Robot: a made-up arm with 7 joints. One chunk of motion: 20 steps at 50 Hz.
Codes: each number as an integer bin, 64 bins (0 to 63) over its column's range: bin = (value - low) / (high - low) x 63, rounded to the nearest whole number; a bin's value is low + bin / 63 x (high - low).
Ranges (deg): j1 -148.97..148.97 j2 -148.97..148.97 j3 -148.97..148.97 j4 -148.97..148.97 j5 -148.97..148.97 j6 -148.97..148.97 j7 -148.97..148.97
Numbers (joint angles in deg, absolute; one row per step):
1: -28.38 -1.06 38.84 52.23 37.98 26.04 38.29
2: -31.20 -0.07 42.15 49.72 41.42 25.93 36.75
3: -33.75 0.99 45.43 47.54 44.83 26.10 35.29
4: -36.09 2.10 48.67 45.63 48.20 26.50 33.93
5: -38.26 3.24 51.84 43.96 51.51 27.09 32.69
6: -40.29 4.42 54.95 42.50 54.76 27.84 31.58
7: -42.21 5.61 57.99 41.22 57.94 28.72 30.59
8: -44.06 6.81 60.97 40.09 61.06 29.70 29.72
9: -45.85 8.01 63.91 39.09 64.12 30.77 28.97
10: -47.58 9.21 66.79 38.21 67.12 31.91 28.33
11: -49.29 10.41 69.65 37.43 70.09 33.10 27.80
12: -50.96 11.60 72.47 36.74 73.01 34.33 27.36
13: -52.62 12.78 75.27 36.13 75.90 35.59 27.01
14: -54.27 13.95 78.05 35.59 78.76 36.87 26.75
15: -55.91 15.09 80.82 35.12 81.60 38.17 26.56
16: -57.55 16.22 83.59 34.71 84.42 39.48 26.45
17: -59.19 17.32 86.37 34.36 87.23 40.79 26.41
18: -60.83 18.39 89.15 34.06 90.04 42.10 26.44
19: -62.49 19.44 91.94 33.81 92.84 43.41 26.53
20: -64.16 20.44 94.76 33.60 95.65 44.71 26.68
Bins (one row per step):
1: 25 31 40 43 40 37 40
2: 25 31 40 42 40 37 39
3: 24 32 41 42 41 37 39
4: 24 32 42 41 42 37 39
5: 23 32 42 41 42 37 38
6: 23 32 43 40 43 37 38
7: 23 33 44 40 44 38 38
8: 22 33 44 40 44 38 38
9: 22 33 45 40 45 38 38
10: 21 33 46 40 46 38 37
11: 21 34 46 39 46 38 37
12: 21 34 47 39 47 39 37
13: 20 34 47 39 48 39 37
14: 20 34 48 39 48 39 37
15: 20 35 49 39 49 40 37
16: 19 35 49 39 49 40 37
17: 19 35 50 39 50 40 37
18: 19 35 50 39 51 40 37
19: 18 36 51 39 51 41 37
20: 18 36 52 39 52 41 37

